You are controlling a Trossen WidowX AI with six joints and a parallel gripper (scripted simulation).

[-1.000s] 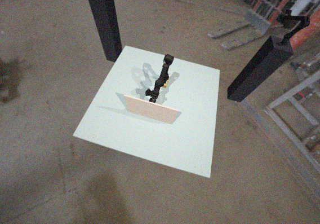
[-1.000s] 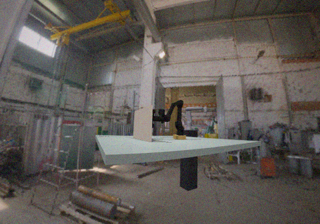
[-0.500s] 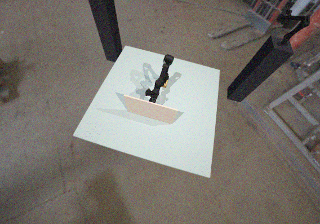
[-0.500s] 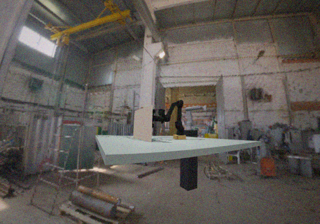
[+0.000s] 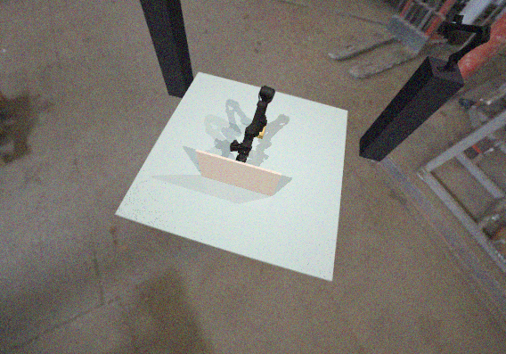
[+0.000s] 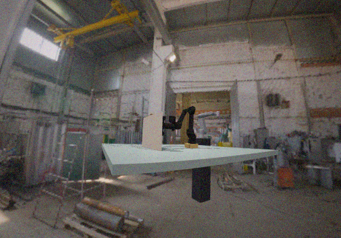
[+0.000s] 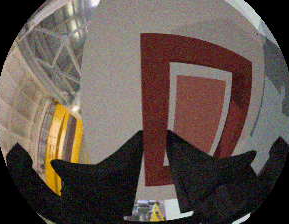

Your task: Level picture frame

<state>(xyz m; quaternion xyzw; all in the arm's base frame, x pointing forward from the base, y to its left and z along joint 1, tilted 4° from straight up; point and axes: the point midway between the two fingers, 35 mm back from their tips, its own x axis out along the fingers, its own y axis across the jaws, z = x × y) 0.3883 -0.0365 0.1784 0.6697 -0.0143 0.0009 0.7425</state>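
My gripper tip is now 5 cm above the picture frame, 1 cm to the left of it and 1 cm short of it. Also, from my gripper tip: wall panel: 6 cm below, 2 cm ahead.
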